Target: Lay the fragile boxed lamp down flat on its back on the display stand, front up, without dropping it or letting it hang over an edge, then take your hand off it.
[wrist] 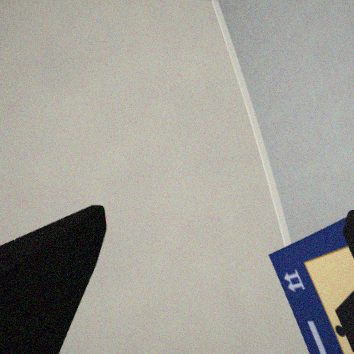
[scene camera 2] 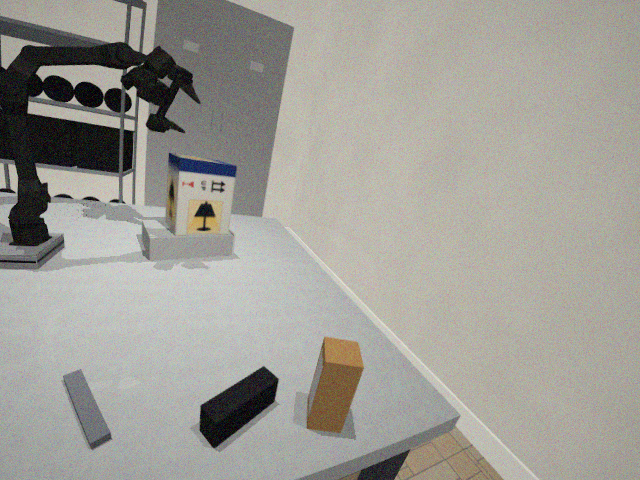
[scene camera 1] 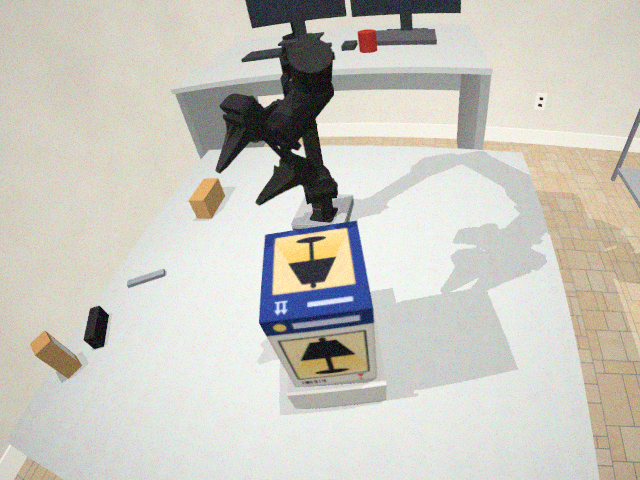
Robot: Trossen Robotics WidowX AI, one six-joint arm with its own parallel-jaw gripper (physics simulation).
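Where they show: gripper, between the fingertips: point(wrist: 226, 219) point(scene camera 2: 191, 118) point(scene camera 1: 238, 189); arm's base, origin of its link: point(scene camera 2: 31, 241) point(scene camera 1: 324, 214).
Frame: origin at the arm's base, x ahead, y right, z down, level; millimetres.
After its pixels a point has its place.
The lamp box point(scene camera 1: 319, 315) @(x 469, y -209, z -266 mm) point(scene camera 2: 202, 191) @(x 411, y -93, z -175 mm) point(wrist: 322, 290) @(x 438, y -153, z -267 mm) rests on the pale display stand point(scene camera 1: 338, 396) @(x 490, y -212, z -12 mm) point(scene camera 2: 188, 248) @(x 386, y -67, z 5 mm). Its blue face with a large lamp picture is up and looks level. The arrows on the side face point sideways, towards the right in scene camera 2. No overhang shows at the visible edges; a strip of stand is bare on the side towards the arm. The stand's far edge in scene camera 1 is hidden by the box. My gripper point(scene camera 1: 238, 186) @(x 367, y -64, z -378 mm) point(scene camera 2: 191, 117) @(x 367, y -64, z -378 mm) point(wrist: 226, 219) @(x 367, y -64, z -378 mm) is open and empty, above and apart from the box.
A wooden block point(scene camera 1: 206, 198) @(x 26, y 395, z -33 mm) lies near the arm base point(scene camera 1: 341, 209) @(x -32, y -42, z 1 mm). A grey bar point(scene camera 1: 146, 277) @(x 333, y 454, z 27 mm) point(scene camera 2: 86, 408) @(x 340, y 471, z 27 mm), a black block point(scene camera 1: 96, 327) @(x 545, y 459, z -6 mm) point(scene camera 2: 238, 406) @(x 533, y 509, z -11 mm) and another wooden block point(scene camera 1: 55, 354) @(x 667, y 474, z -50 mm) point(scene camera 2: 334, 384) @(x 654, y 524, z -55 mm) are near the table's side. A desk point(scene camera 1: 330, 77) stands behind the arm.
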